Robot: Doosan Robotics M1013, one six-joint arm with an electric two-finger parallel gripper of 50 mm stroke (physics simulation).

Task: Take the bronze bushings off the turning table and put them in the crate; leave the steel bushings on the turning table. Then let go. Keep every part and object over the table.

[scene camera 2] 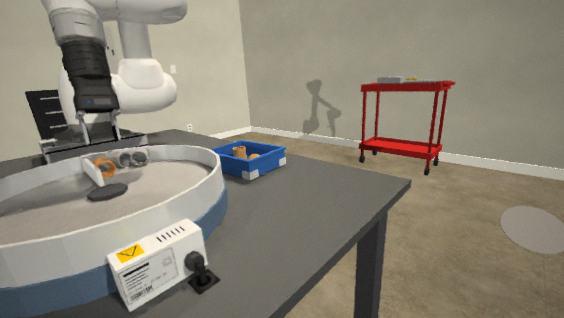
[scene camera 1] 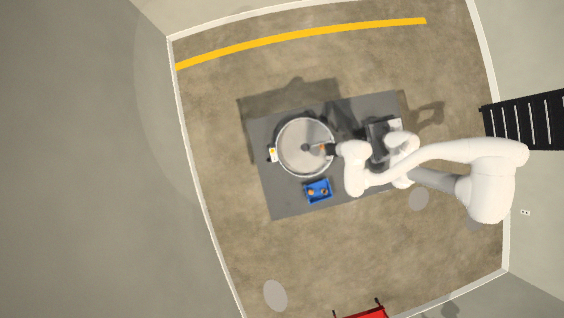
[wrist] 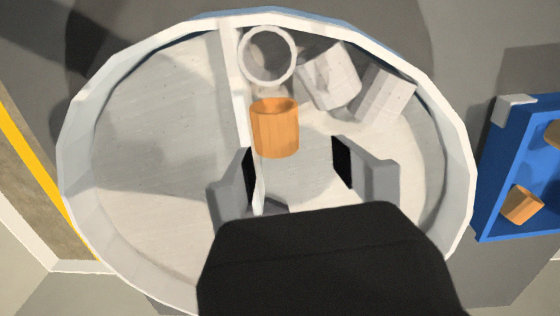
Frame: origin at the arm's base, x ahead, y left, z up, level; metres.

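Seen in the pictures: gripper, between the fingertips: [scene camera 2: 103, 142] [scene camera 1: 325, 148] [wrist: 292, 157]; arm's base, origin of its link: [scene camera 2: 96, 136] [scene camera 1: 388, 142].
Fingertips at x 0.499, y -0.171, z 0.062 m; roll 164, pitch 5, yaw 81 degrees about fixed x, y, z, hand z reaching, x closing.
Note:
Offsets run from my fingertips to a thing's top centre. "pt": to the spot under its first point. Level surfaces: height alone.
My gripper [scene camera 2: 102, 141] [wrist: 292, 157] is open and empty, above the turning table [scene camera 1: 295, 162] [scene camera 2: 210, 177] [wrist: 466, 165]. A bronze bushing {dz -0.036, dx +0.001, dy -0.014 m} [scene camera 1: 322, 147] [wrist: 274, 129] lies on its side beside the white divider, a little beyond the fingertips in the wrist view. Steel bushings lie near it: one {dz -0.036, dx -0.057, dy -0.002 m} [wrist: 293, 56] by the divider and rim, with its open end showing, a second {dz -0.036, dx -0.030, dy +0.035 m} [wrist: 330, 77] to the right, and a third {dz -0.036, dx -0.003, dy +0.072 m} [wrist: 384, 95] against the rim. The blue crate {dz -0.076, dx +0.159, dy +0.283 m} [scene camera 1: 318, 200] [scene camera 2: 265, 167] [wrist: 505, 155] holds two bronze bushings, one {dz -0.083, dx +0.118, dy +0.305 m} [scene camera 2: 240, 152] upright, the other {dz -0.083, dx +0.215, dy +0.264 m} [scene camera 2: 254, 156] [wrist: 521, 205] lower.
The divider [scene camera 2: 93, 171] [wrist: 230, 57] runs from the dark hub {dz -0.065, dx +0.120, dy -0.061 m} [scene camera 2: 107, 192] to the rim. A white control box {pt dz -0.087, dx +0.366, dy -0.121 m} [scene camera 2: 157, 265] [scene camera 1: 273, 154] sits at the turning table's side. The crate stands beside the turning table on the grey table {dz -0.127 m} [scene camera 1: 290, 207]. A red cart [scene camera 2: 400, 146] stands apart.

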